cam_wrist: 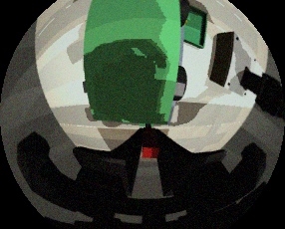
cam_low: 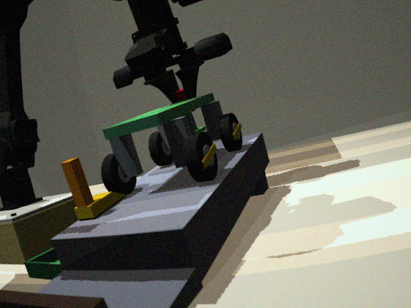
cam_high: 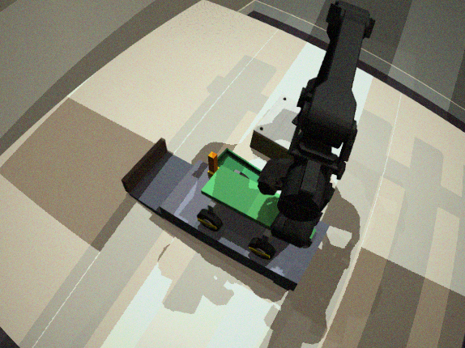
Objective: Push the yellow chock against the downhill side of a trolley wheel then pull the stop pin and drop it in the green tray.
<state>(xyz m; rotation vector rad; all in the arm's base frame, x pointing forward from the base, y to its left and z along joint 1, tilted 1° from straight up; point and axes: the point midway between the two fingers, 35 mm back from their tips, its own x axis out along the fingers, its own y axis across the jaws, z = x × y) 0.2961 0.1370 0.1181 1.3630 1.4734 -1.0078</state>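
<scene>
My gripper tip is 9 cm past the green tray, 21 cm to the left of it and 16 cm above it. The rest, counted from my gripper tip: trolley: 3 cm ahead, 11 cm to the right, 4 cm below; then red-headed stop pin: right at my gripper tip; then ramp: 3 cm ahead, 12 cm to the right, 10 cm below.
</scene>
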